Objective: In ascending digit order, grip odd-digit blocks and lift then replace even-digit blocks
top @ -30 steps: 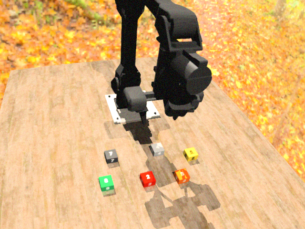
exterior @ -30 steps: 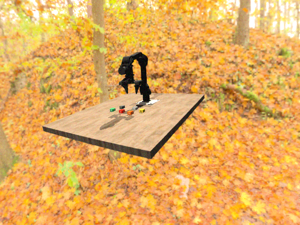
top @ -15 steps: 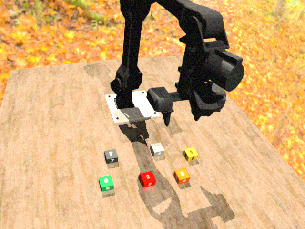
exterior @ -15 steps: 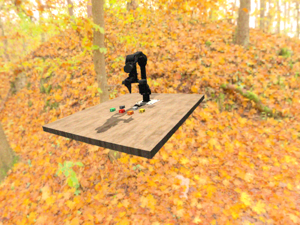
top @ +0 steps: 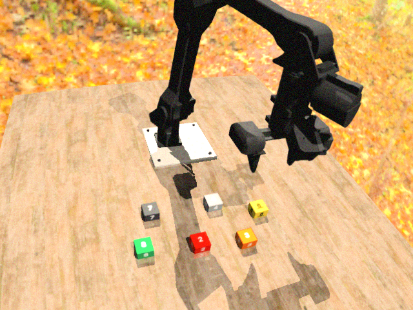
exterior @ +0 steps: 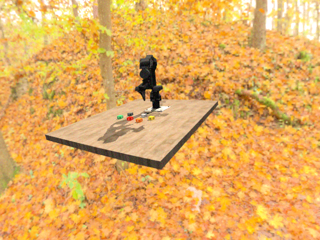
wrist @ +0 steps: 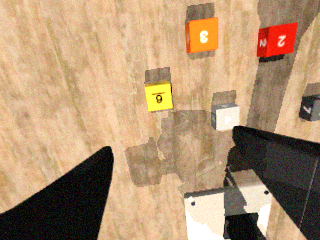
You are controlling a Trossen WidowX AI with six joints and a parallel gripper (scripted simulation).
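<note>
Now: gripper tip 150 mm to the left of the red block, 120 mm above it and 60 mm short of it. From my gripper tip the other things lie so: orange block 120 mm below, 70 mm ahead, 60 mm to the right; dark grey block 230 mm to the right, 120 mm below, 40 mm behind; yellow block 120 mm below.
</note>
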